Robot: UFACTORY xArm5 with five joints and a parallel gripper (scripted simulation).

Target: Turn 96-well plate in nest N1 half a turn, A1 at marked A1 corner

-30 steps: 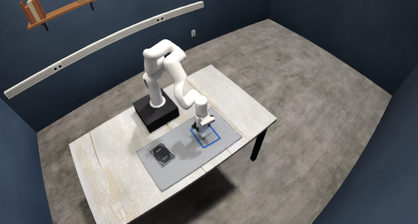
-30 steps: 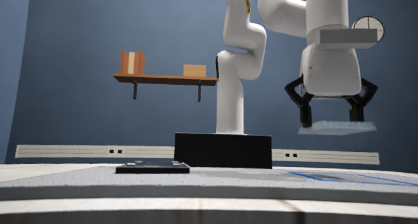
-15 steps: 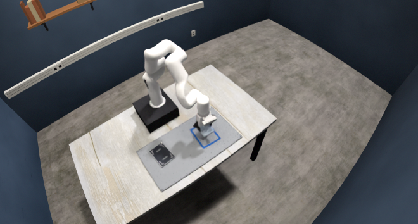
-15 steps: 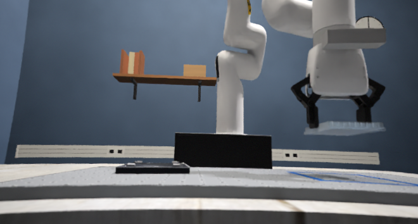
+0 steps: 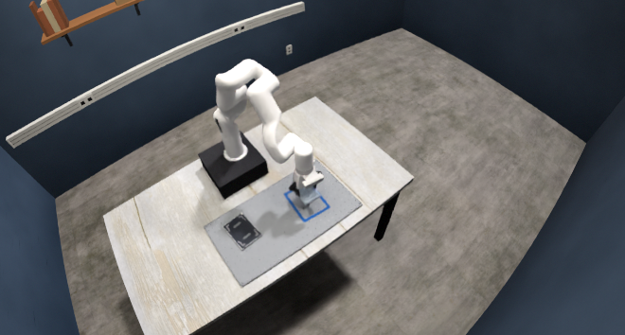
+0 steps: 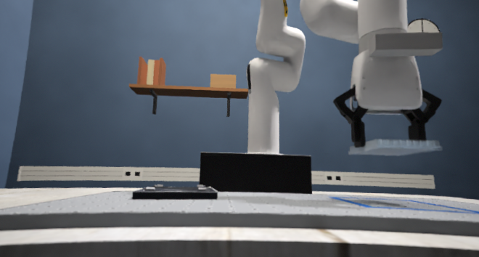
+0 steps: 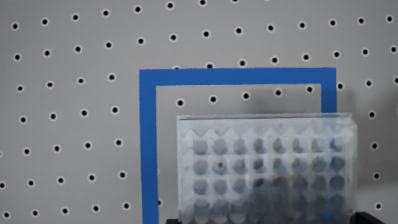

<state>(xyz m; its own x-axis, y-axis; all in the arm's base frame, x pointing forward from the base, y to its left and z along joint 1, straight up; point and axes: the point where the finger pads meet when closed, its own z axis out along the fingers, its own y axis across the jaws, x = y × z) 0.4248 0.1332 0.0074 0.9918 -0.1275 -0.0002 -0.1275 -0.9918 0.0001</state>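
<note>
The 96-well plate lies 1 cm below my hand. The rest, counted from my hand: black plate nest (34 cm to the right, 9 cm below, 6 cm behind).
</note>
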